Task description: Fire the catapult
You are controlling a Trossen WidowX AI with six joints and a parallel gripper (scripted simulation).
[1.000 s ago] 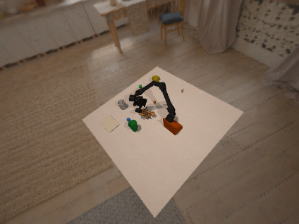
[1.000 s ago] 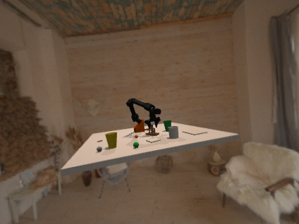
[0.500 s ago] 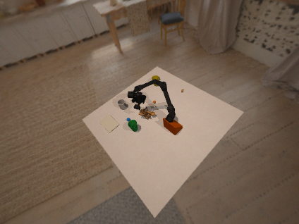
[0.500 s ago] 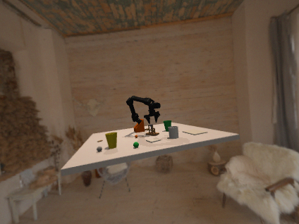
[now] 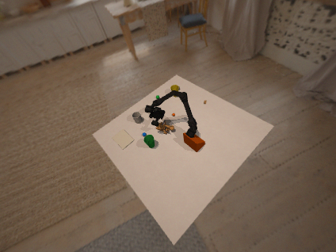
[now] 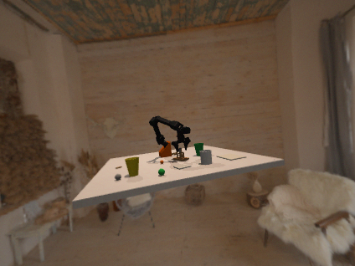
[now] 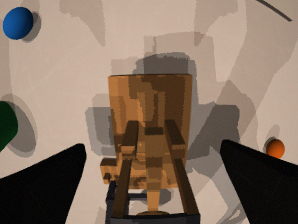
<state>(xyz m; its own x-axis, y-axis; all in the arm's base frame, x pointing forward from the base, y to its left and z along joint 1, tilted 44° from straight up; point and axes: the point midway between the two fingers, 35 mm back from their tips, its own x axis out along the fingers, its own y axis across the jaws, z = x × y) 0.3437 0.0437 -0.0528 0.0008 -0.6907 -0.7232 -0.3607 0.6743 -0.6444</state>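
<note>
My gripper tip is now 20 cm to the left of the orange ball, 6 cm above it and 1 cm short of it. Round my gripper tip: blue ball: 18 cm to the left, 6 cm below, 5 cm ahead; then wooden catapult: 7 cm behind, 3 cm below, 2 cm to the right; then green mug: 21 cm to the left, 9 cm behind, 5 cm below.
</note>
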